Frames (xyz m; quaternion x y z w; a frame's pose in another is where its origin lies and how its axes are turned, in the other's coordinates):
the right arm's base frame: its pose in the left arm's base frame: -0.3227 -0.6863 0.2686 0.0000 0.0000 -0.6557 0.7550
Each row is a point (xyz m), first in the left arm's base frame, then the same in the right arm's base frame.
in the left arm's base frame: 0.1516 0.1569 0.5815
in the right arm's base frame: -0.7684 0.5877 0.3129
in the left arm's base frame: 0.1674 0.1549 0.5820
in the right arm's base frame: -0.7642 0.6031 0.3134
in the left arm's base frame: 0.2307 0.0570 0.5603
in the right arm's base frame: -0.6584 0.6521 0.2917
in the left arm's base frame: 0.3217 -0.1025 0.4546
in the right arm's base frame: -0.4878 0.7198 0.1860
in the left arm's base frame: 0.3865 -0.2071 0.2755
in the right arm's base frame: -0.3751 0.7693 0.0069
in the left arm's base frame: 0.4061 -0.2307 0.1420
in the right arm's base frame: -0.3490 0.7854 -0.1266
